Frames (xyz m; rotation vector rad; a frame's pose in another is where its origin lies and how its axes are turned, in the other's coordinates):
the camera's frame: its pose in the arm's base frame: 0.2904 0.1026 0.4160 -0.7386 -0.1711 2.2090
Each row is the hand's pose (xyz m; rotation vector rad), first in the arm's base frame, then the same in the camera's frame.
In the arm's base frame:
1: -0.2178 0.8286 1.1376 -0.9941 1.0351 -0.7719
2: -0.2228 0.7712 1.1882 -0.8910 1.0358 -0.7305
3: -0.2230 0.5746 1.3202 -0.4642 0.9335 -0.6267
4: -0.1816 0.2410 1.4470 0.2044 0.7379 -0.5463
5: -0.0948 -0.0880 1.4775 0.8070 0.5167 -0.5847
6: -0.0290 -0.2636 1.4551 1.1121 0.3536 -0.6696
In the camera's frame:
1: 0.4627 -0.4184 0.9576 1.2187 2.1517 -1.7110
2: 0.4009 -0.3934 0.9956 1.3012 2.0278 -1.7599
3: 0.1993 -0.3046 1.0823 1.5224 1.4862 -2.0319
4: -0.1206 -0.1471 1.1264 1.7758 0.5736 -2.3558
5: -0.4173 0.0113 1.0664 -1.8137 0.3043 2.4552
6: -0.5683 0.0967 0.9917 -1.6069 0.7026 2.3010

